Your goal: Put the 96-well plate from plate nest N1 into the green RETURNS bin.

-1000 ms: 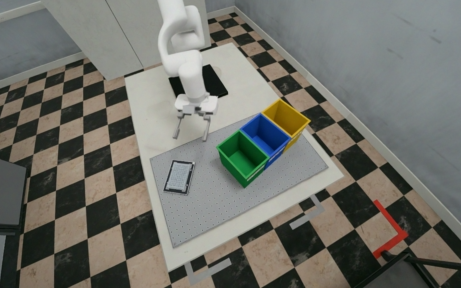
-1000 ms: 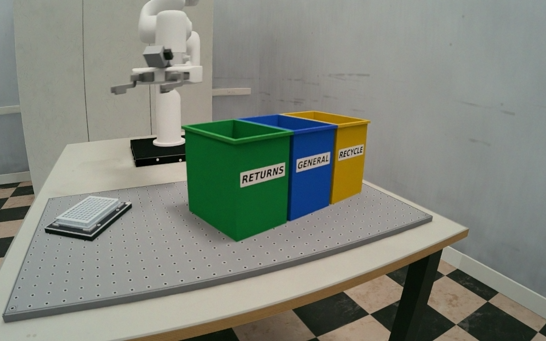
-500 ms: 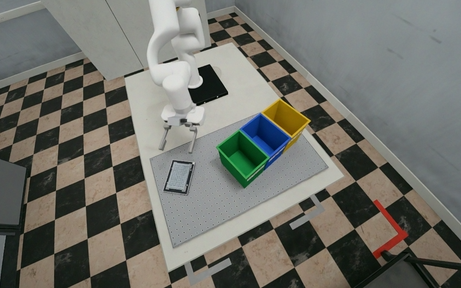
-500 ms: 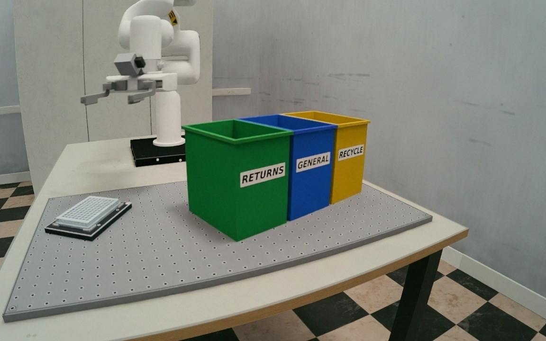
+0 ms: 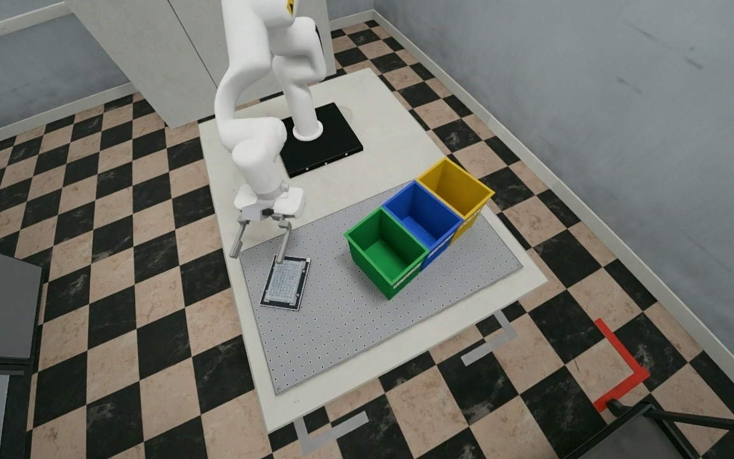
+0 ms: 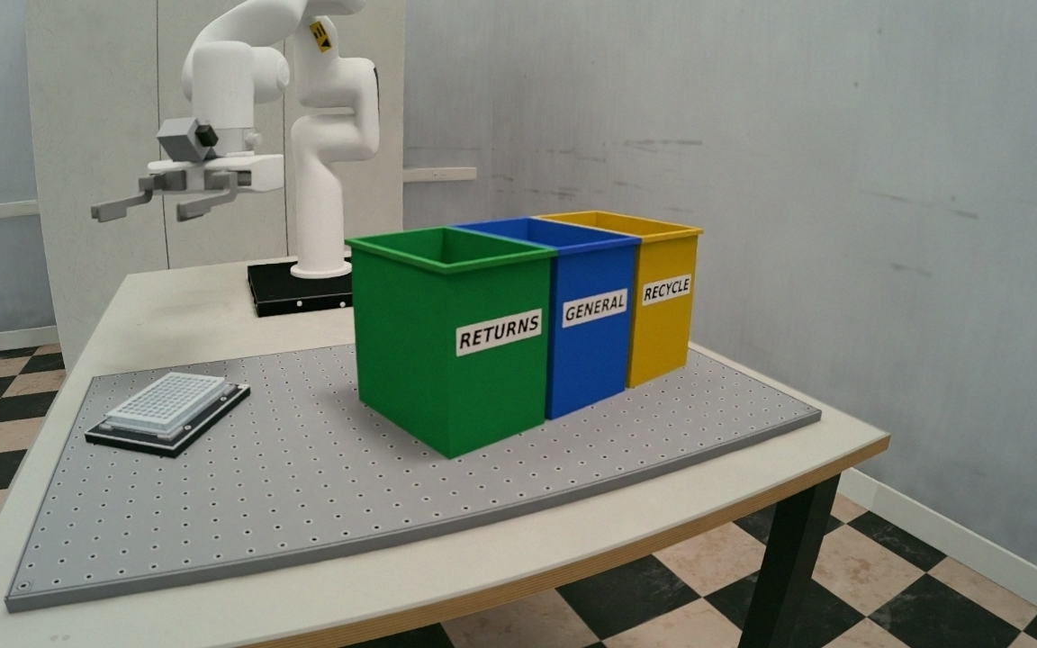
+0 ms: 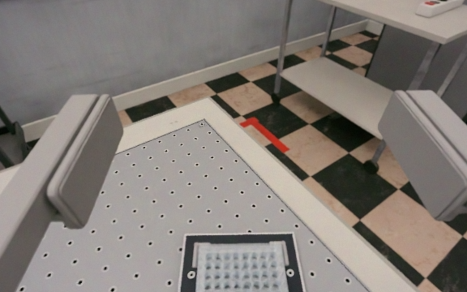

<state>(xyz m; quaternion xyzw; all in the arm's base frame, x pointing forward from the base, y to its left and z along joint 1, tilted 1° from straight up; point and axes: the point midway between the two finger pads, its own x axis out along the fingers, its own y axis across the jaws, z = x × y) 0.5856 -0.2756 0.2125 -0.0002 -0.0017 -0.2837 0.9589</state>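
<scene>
My gripper is now 21 cm above the clear 96-well plate. The rest, counted from my hand: black plate nest N1 (22 cm below); green returns bin (29 cm to the left, 14 cm below, 9 cm ahead); blue general bin (42 cm to the left, 14 cm below, 6 cm ahead).
</scene>
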